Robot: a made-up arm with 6 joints.
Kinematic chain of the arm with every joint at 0, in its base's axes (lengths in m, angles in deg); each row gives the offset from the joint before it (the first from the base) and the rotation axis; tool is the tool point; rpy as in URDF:
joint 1: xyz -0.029 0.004 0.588 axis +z
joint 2: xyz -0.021 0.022 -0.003 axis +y
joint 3: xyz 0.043 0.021 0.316 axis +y
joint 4: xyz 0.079 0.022 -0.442 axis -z
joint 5: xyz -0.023 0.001 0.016 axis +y
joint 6: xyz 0.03 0 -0.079 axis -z
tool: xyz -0.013 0.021 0.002 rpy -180 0 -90
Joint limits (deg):
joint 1: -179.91..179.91
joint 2: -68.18..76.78
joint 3: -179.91..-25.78
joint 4: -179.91..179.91
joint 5: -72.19..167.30
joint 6: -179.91..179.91
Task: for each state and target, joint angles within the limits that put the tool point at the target. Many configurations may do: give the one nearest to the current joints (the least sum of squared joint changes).
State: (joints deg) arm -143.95 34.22 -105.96 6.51 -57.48 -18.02
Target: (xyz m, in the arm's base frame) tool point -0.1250 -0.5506 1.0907
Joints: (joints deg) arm -107.90 21.68 -124.86 3.92 -53.69 -17.12
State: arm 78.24 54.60 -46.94 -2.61 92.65 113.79
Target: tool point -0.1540 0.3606 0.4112
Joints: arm 97.75 29.44 -57.53 3.09 96.77 112.24
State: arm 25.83 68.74 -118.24 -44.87 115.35 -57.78
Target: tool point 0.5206 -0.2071 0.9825
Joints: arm -19.23 37.96 -149.31 -56.52 99.41 -60.90
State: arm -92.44 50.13 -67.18 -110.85 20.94 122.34
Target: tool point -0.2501 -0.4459 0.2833
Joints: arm -122.67 51.45 -70.37 -110.79 26.57 122.01
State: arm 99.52 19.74 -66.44 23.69 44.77 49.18
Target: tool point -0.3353 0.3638 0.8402
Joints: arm 116.83 -11.56 -67.09 24.02 48.98 47.18
